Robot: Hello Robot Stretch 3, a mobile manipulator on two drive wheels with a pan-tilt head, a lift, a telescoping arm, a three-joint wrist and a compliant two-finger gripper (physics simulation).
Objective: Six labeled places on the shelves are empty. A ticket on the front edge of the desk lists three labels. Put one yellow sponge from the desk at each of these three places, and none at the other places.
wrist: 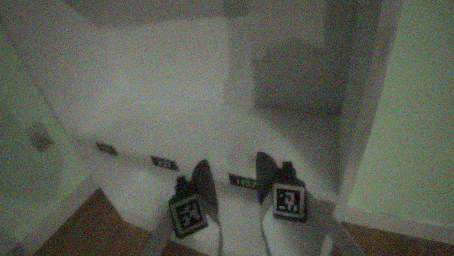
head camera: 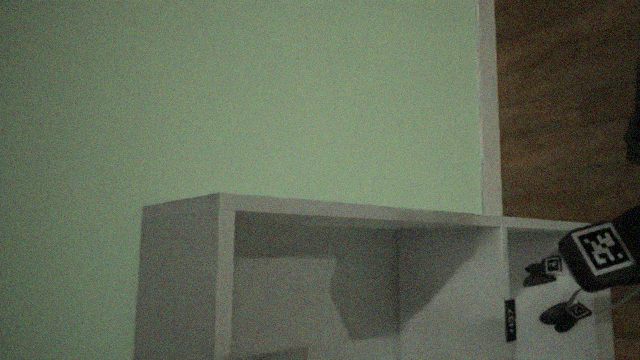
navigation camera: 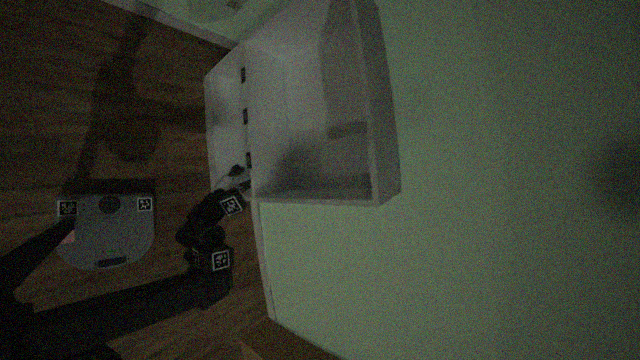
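Seen in the pictures: gripper, fingertip midpoint: (wrist: 234,173) (head camera: 538,301) (navigation camera: 244,174); robot's base, link origin: (navigation camera: 109,203).
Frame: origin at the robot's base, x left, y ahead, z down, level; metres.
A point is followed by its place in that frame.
Observation:
The white shelf unit (head camera: 225,290) @(x -0.515, y 0.110, z -1.049 m) (navigation camera: 386,115) @(x -0.646, y 0.302, z -1.060 m) (wrist: 367,95) @(x -0.525, y 0.018, z -0.684 m) stands against the green wall. Three dark labels run along one shelf edge; in the wrist view they are a left label (wrist: 106,147) @(x -0.455, y 0.600, z -0.474 m), a middle label (wrist: 164,162) @(x -0.479, y 0.396, z -0.473 m) and a right label (wrist: 243,181) @(x -0.502, y 0.199, z -0.472 m), too blurred to read surely. The right label also shows in the head view (head camera: 510,320) @(x -0.503, y 0.193, z -0.470 m) and navigation view (navigation camera: 248,160) @(x -0.503, y 0.193, z -0.467 m). My gripper (head camera: 551,294) @(x -0.342, y 0.109, z -0.693 m) (navigation camera: 240,178) @(x -0.342, y 0.109, z -0.693 m) (wrist: 234,173) @(x -0.342, y 0.109, z -0.693 m) is open and empty, at the right label, its right finger overlapping that label's end. Sponges, desk and ticket do not show.
The robot's grey base (navigation camera: 110,232) @(x 0.001, y -0.111, z -0.160 m) is on the wooden floor (head camera: 565,100) @(x -0.645, y -0.331, z 0.000 m) (navigation camera: 45,100) @(x 0.244, y 0.444, z 0.000 m) (wrist: 70,225) @(x -0.284, y 1.018, z 0.000 m). White skirting (head camera: 490,110) @(x -0.847, y -0.315, z -0.045 m) (navigation camera: 265,270) @(x -0.874, y -0.557, z -0.071 m) (wrist: 400,225) @(x -0.836, y -0.225, z -0.051 m) runs along the green wall (head camera: 325,100) @(x -0.849, y -0.219, z -0.677 m) (navigation camera: 475,250) @(x -0.846, y -0.191, z -1.332 m) (wrist: 420,125) @(x -0.841, y -0.145, z -0.465 m). A wall outlet (wrist: 40,136) @(x -0.421, y 1.090, z -0.402 m) is left of the shelf.

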